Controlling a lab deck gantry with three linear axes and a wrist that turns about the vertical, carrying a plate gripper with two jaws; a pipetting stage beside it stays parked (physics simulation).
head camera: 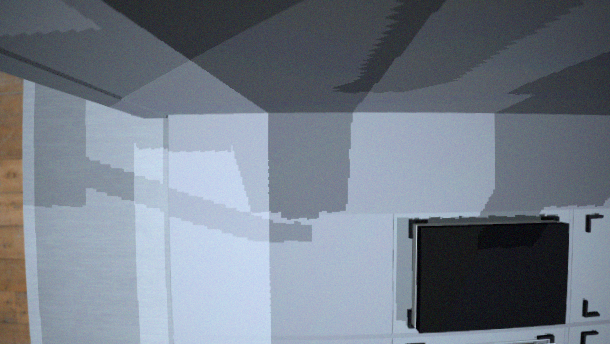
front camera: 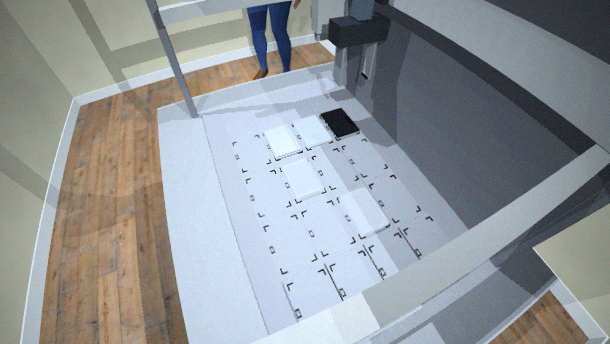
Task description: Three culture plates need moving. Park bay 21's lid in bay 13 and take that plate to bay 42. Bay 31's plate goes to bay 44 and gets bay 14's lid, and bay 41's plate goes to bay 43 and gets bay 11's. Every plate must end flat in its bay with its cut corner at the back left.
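Where they show: gripper, fingertip midpoint: point(front camera: 351, 80); robot's base, origin of the base link: point(front camera: 233, 143).
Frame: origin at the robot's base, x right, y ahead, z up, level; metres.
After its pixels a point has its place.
My gripper point(front camera: 353, 81) @(y 0.040, x -0.406, z 0.157 m) is open and empty, high at the deck's back left beyond bay 41; its jaws do not show in the head view. A black-topped plate point(front camera: 340, 123) @(y 0.075, x -0.361, z 0.016 m) point(head camera: 492, 277) @(y 0.060, x -0.365, z 0.017 m) sits in bay 41, with a pale edge on its left in the head view. A pale plate point(front camera: 311, 131) @(y 0.072, x -0.253, z 0.017 m) is in bay 31. A thicker pale plate point(front camera: 282, 141) @(y 0.075, x -0.148, z 0.017 m) is in bay 21. Bays 11, 13, 14, 42, 43 and 44 show no plate; a clear lid there would be hard to see. Cut corners are too small or hidden to tell.
A pale, finely patterned plate point(front camera: 302, 177) @(y 0.230, x -0.150, z 0.014 m) is in bay 22. A clear, pale plate-like piece point(front camera: 363, 211) @(y 0.398, x -0.253, z 0.014 m) lies in bay 33, partly in shadow. A dark back panel point(front camera: 450, 125) @(y 0.360, x -0.500, z 0.202 m) rises behind the deck. A frame post point(front camera: 175, 65) @(y -0.207, x 0.101, z 0.214 m) stands at the left, and a beam point(front camera: 480, 235) @(y 0.616, x -0.166, z 0.400 m) crosses the near side.
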